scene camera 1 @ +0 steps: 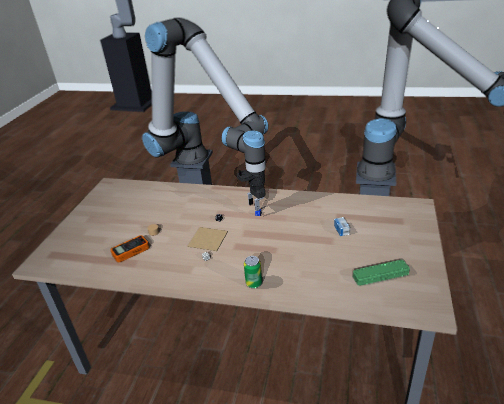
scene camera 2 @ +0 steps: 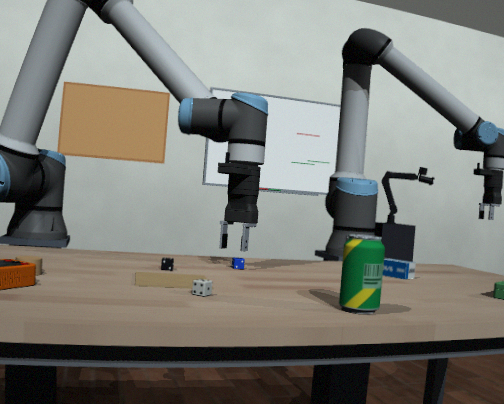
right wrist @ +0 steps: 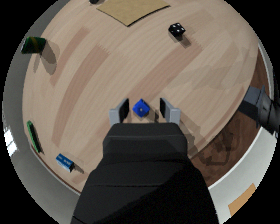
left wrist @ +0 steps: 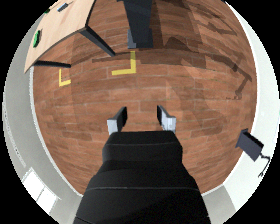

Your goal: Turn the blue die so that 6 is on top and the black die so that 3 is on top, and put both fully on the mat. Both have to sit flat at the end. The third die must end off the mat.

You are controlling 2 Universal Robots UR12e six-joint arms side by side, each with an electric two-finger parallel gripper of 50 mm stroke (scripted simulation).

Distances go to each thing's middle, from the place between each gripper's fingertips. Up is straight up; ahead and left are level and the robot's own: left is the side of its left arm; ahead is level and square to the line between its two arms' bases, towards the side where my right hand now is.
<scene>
Right now my right hand [scene camera 2: 233,249] is 220 mm short of the tan mat [scene camera 2: 147,279], 160 mm to the left of it and 60 mm above it.
</scene>
